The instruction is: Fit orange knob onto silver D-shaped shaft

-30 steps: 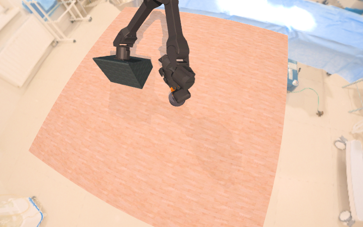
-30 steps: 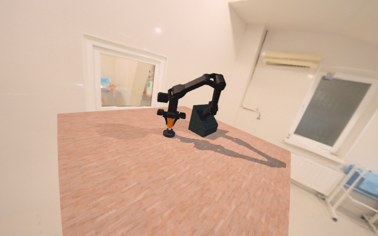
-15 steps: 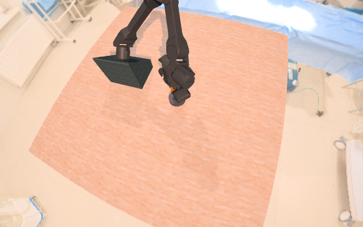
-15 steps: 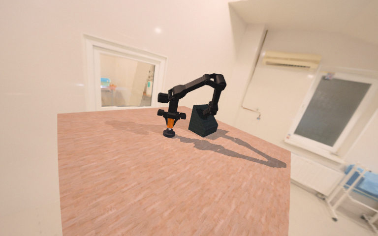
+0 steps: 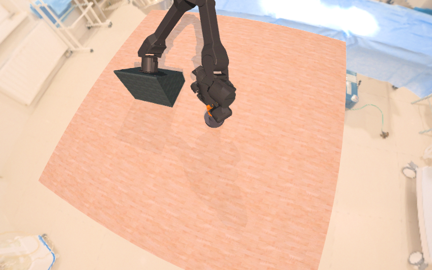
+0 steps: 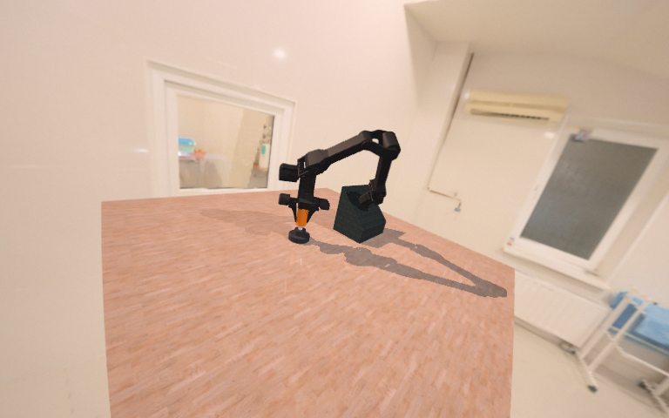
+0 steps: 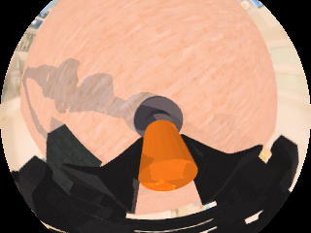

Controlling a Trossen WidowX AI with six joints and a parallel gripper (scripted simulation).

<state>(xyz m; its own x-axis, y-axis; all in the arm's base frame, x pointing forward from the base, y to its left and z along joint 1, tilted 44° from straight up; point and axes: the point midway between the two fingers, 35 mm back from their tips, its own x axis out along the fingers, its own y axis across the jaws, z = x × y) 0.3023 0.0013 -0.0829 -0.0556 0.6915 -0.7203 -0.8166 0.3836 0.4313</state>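
Now: gripper tip 4 cm above the pedestal. Also, from my gripper tip: orange knob (3 cm above).
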